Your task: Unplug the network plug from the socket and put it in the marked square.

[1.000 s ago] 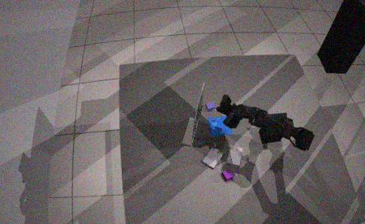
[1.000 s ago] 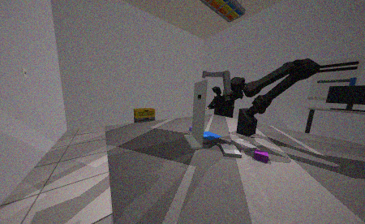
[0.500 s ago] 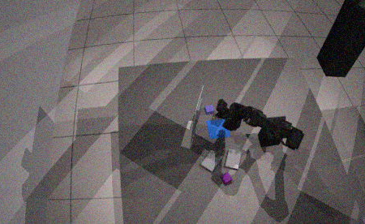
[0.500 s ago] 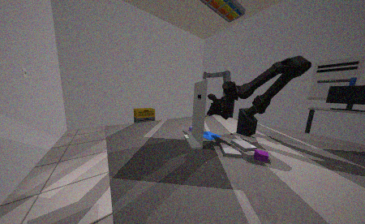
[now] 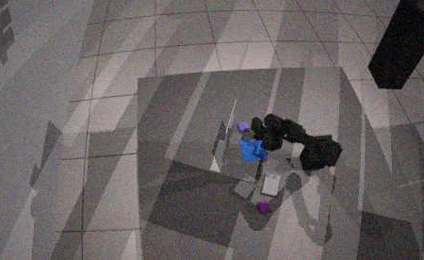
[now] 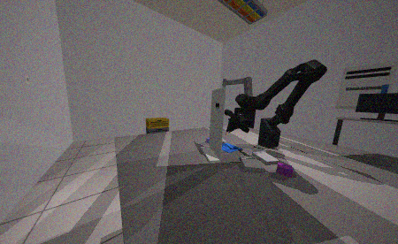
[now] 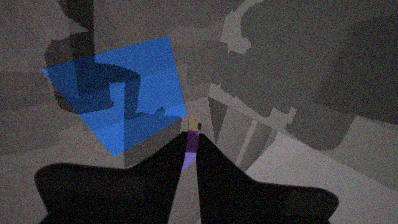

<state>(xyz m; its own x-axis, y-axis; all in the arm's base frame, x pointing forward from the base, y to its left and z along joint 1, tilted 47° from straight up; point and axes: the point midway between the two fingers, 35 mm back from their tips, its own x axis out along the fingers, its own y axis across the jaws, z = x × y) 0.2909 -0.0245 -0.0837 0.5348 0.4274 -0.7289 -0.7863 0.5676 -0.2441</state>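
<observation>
Now: the blue square 1 cm behind my gripper tip and 10 cm below it. Round my gripper tip: network plug (1 cm ahead); upright panel (14 cm ahead, 5 cm to the left, 6 cm above).
</observation>
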